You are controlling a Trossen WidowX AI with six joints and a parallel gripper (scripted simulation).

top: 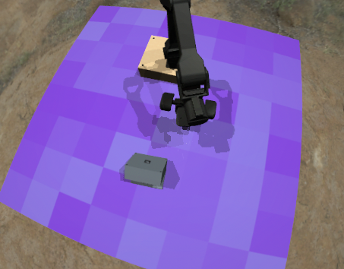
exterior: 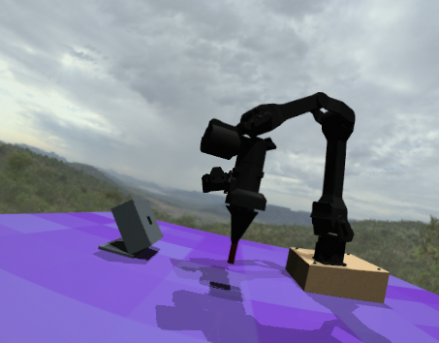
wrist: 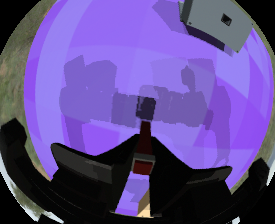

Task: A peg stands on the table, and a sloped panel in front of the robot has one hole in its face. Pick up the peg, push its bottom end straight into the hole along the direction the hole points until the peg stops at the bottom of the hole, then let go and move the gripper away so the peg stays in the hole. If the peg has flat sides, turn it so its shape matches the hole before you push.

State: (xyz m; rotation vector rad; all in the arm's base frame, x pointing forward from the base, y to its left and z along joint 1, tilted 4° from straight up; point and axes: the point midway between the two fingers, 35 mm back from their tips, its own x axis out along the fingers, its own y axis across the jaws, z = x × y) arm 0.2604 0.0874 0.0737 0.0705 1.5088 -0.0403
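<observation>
The grey sloped panel is 22 cm ahead of my gripper tip, 12 cm to the right of it and 2 cm below it. The rest, counted from my gripper tip: flat dark foot (24 cm ahead, 12 cm to the right, 9 cm below); then peg (2 cm above).
</observation>
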